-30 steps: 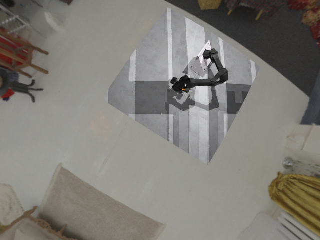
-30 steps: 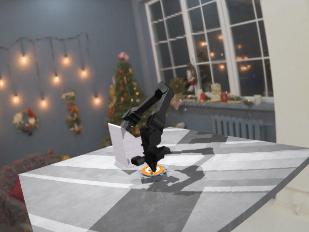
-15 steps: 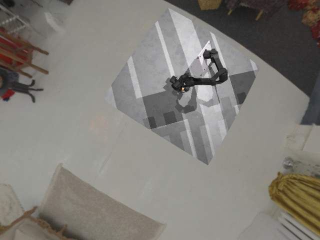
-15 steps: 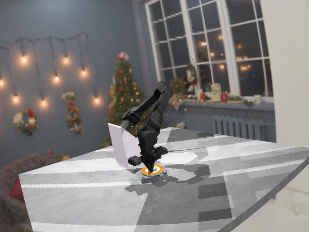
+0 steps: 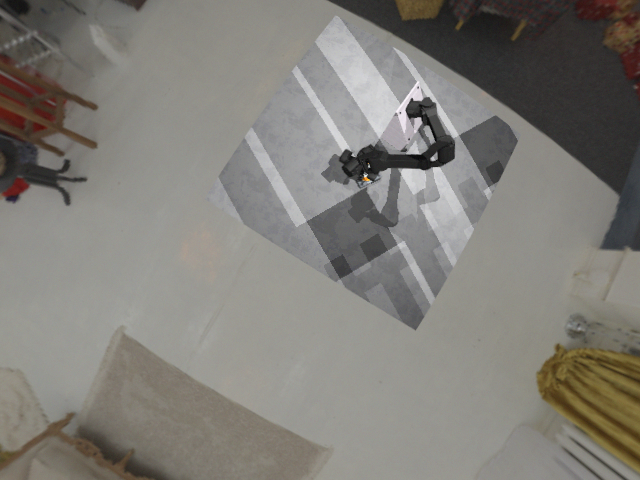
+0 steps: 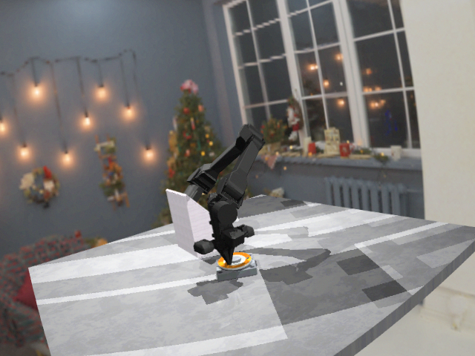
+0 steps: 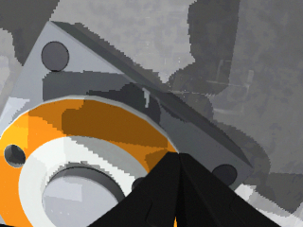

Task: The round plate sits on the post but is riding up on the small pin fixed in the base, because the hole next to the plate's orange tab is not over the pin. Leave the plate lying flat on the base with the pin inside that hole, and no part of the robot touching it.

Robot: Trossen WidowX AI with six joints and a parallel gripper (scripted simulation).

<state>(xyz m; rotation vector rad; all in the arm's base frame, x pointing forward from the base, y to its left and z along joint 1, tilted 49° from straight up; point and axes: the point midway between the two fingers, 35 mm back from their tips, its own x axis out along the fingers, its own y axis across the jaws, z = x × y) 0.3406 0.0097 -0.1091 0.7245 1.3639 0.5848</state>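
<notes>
The base lies 40 mm to the left of my gripper tip, 30 mm behind it and 20 mm below it.
</notes>
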